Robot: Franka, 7 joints.
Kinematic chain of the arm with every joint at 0, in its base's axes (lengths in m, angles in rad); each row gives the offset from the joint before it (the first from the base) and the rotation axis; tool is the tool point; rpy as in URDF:
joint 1: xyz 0 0 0.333 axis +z
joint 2: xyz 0 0 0 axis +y
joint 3: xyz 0 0 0.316 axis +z
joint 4: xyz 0.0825 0 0 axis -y
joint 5: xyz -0.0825 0 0.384 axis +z
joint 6: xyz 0 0 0 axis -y
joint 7: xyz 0.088 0 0 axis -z
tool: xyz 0 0 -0.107 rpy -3.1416 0 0
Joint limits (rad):
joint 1: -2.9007..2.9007
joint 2: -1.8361..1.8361
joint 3: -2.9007..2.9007
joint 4: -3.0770..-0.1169
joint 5: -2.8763..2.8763
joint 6: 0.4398..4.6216
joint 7: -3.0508..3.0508
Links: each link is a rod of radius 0.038 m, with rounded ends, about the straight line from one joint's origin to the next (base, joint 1, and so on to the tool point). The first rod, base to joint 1, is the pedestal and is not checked.
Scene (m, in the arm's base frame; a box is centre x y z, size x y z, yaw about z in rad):
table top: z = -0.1
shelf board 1: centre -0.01 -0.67 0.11 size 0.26 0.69 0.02 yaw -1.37
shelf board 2: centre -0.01 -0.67 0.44 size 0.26 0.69 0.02 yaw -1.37
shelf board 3: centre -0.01 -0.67 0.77 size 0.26 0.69 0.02 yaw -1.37
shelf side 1: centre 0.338 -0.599 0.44 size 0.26 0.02 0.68 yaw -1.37
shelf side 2: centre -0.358 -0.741 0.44 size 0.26 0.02 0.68 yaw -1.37
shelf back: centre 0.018 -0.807 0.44 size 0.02 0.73 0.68 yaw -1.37
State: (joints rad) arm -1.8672 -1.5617 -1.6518 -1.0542 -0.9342 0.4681 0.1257
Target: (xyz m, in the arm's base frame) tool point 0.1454 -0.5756 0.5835
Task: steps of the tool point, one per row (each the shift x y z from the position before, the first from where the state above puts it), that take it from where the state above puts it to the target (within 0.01 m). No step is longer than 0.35 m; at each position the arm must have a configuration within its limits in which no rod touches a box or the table.
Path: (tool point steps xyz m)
1: -0.1779 -0.1205 0.2231
2: -0.0747 -0.2500 0.1809
3: 0.0799 -0.2889 0.0934
4: 0.2137 -0.2135 -0.0137
5: 0.2590 -0.0596 -0.1065
6: 0.0197 -0.1106 0.0017
7: 0.0233 -0.1005 -0.0017

